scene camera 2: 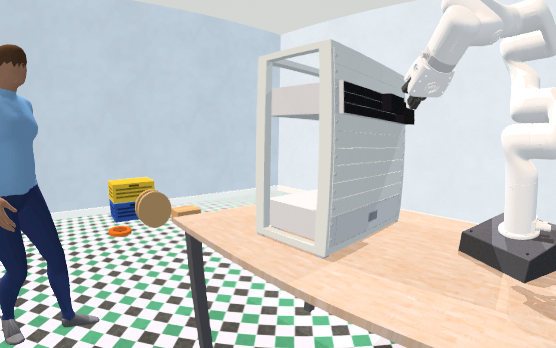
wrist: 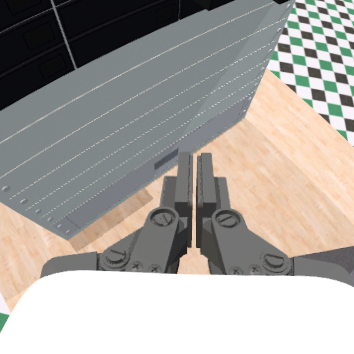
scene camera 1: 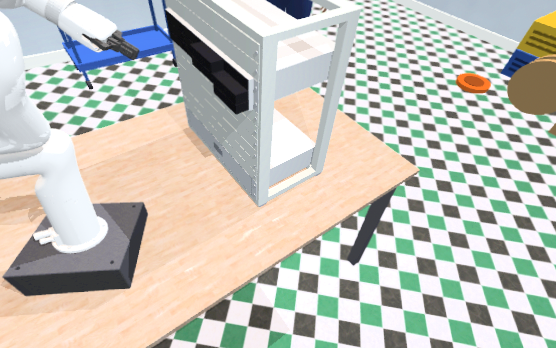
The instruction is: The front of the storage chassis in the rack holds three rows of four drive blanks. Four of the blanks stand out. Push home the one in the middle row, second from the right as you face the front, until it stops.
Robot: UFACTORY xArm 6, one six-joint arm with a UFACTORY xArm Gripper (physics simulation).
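Frame: origin at the arm's base, x ahead, y left, z up, level; centimetres.
Seen in the pictures: gripper, between the fingertips: (scene camera 2: 411, 105) (wrist: 194, 174) (scene camera 1: 137, 55); arm's base, origin of its link: (scene camera 2: 518, 230) (scene camera 1: 81, 234).
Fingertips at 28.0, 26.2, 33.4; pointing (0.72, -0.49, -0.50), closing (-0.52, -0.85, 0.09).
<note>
Offsets run from my fingertips to a thing's middle, as dx, dy, dz. "spot": to the spot under its first point. Level surfaces: height alone.
The black front of the storage chassis {spot: +13.5, +6.0, +0.4} (scene camera 1: 179, 36) (scene camera 2: 362, 102) (wrist: 95, 32) sits high in the grey rack. In scene view 1, black blanks stand out in a middle block {+19.1, -13.3, +3.8} (scene camera 1: 205, 56) and a larger block {+20.9, -24.1, +1.0} (scene camera 1: 233, 94) near the right end. In scene view 2 they show as an upper block {+19.1, -13.3, +1.0} (scene camera 2: 391, 103) and a lower block {+20.9, -24.1, -1.9} (scene camera 2: 407, 118). The dark blanks merge, so I cannot tell the named one apart. My gripper (scene camera 1: 134, 52) (scene camera 2: 411, 104) (wrist: 194, 174) is shut and empty, in front of the rack face. It looks apart from the blanks in scene view 1.
The rack (scene camera 1: 265, 125) (scene camera 2: 326, 150) (wrist: 125, 115) stands on the wooden table {dz -42.1} (scene camera 1: 200, 240) (scene camera 2: 400, 295) (wrist: 280, 175). The arm's dark base (scene camera 1: 90, 265) (scene camera 2: 492, 250) is in front of it. A blue cart (scene camera 1: 145, 42) stands beyond the table. A person (scene camera 2: 15, 145) stands at the far left of scene view 2.
</note>
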